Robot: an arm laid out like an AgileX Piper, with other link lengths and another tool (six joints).
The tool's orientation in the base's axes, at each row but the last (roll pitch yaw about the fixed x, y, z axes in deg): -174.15, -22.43, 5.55; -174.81, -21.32, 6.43; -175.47, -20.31, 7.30; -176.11, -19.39, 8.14; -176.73, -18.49, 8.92; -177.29, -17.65, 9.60; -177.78, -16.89, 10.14; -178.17, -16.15, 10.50; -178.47, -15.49, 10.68; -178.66, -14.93, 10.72; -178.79, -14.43, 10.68; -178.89, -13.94, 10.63; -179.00, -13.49, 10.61
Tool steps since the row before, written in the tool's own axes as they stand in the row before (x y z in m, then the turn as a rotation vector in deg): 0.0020, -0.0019, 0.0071, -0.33, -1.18, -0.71; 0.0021, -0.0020, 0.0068, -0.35, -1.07, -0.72; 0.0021, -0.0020, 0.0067, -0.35, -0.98, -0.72; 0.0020, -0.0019, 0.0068, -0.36, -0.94, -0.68; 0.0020, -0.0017, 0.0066, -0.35, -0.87, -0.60; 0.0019, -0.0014, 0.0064, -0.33, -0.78, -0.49; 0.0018, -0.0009, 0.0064, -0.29, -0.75, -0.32; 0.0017, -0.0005, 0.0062, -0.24, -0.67, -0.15; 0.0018, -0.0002, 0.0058, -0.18, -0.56, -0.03; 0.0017, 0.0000, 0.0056, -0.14, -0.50, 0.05; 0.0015, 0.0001, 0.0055, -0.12, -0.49, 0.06; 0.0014, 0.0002, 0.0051, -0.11, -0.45, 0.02; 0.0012, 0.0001, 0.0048, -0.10, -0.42, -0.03
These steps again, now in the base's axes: 0.0042, 0.0030, -0.0056, -0.72, 1.04, 0.64; 0.0040, 0.0031, -0.0054, -0.73, 0.92, 0.63; 0.0039, 0.0030, -0.0054, -0.72, 0.84, 0.62; 0.0037, 0.0029, -0.0056, -0.71, 0.80, 0.58; 0.0036, 0.0027, -0.0055, -0.66, 0.74, 0.50; 0.0034, 0.0023, -0.0055, -0.59, 0.67, 0.40; 0.0033, 0.0018, -0.0056, -0.50, 0.66, 0.25; 0.0032, 0.0013, -0.0055, -0.39, 0.60, 0.10; 0.0032, 0.0010, -0.0051, -0.29, 0.51, 0.00; 0.0030, 0.0007, -0.0050, -0.22, 0.47, -0.07; 0.0028, 0.0005, -0.0050, -0.19, 0.46, -0.08; 0.0026, 0.0004, -0.0046, -0.19, 0.42, -0.04; 0.0023, 0.0004, -0.0044, -0.18, 0.39, 0.01
